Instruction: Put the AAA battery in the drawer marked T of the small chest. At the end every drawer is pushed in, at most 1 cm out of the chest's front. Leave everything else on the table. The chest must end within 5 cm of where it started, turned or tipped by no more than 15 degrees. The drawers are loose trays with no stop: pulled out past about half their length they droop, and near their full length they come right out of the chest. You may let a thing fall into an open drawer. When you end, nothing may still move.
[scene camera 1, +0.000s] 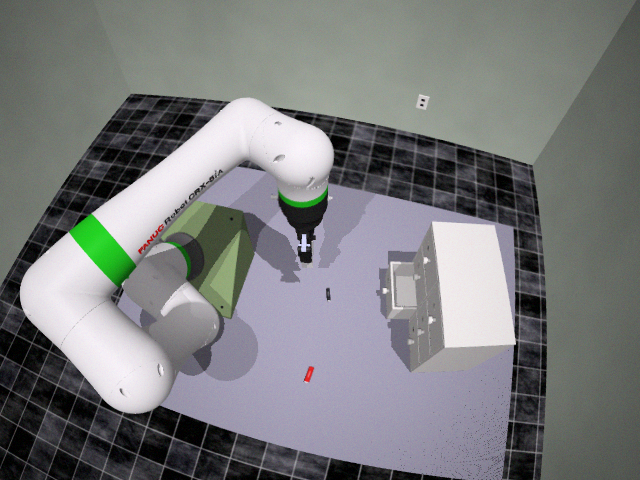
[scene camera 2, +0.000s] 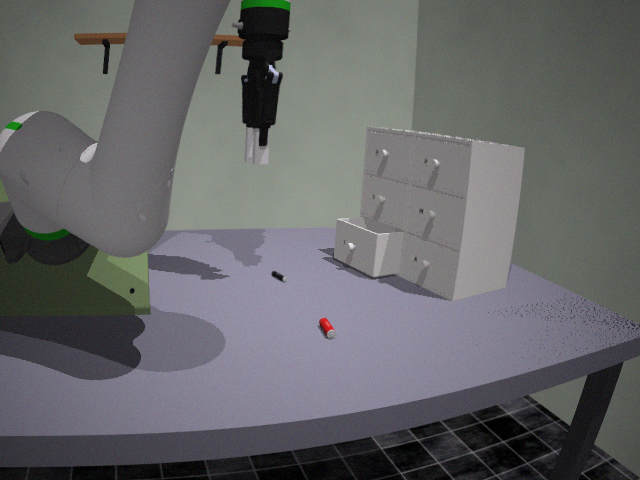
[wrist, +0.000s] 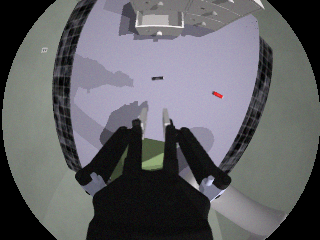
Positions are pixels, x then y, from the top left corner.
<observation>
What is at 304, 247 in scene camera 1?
My gripper.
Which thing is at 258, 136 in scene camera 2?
My gripper.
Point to a white chest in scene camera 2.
494, 175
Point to my gripper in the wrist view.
154, 114
</observation>
